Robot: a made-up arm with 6 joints.
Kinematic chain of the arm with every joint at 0, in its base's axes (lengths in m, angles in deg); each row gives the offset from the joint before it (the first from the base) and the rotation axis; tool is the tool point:
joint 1: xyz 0 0 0.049 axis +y
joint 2: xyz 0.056 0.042 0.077 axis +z
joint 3: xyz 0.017 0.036 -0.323 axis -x
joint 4: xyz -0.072 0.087 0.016 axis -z
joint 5: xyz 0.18 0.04 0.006 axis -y
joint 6: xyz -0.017 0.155 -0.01 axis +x
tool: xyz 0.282 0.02 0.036
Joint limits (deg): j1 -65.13..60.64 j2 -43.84..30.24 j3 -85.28..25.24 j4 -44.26..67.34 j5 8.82..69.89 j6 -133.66..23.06
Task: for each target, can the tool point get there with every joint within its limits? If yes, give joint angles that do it. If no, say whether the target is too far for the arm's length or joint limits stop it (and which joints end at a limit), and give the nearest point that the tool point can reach.
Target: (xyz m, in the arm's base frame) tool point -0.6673 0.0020 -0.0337
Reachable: no: joint limits stop it (at a limit: joint 1, joint 2, joint 4, joint 5) | nearest point -0.2462 -0.0666 0.0783 | short by 0.441 m
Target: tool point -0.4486 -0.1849 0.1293
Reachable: no: joint limits stop it (at a limit: joint 1, joint 2, joint 3, joint 4) | nearest point -0.2558 -0.0866 0.1359 | short by 0.217 m
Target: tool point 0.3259 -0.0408 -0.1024
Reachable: yes | joints 46.14 -9.88 -60.83 4.92 59.56 -64.33
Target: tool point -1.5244 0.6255 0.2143
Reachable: no: too far | nearest point -0.4651 0.5781 -0.0560 | short by 1.094 m
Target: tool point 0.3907 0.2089 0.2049
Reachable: yes | joints -16.77 20.40 -66.42 7.56 18.11 -23.55
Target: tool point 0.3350 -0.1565 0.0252
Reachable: yes | joints -1.42 -28.86 15.06 58.05 46.97 -112.21
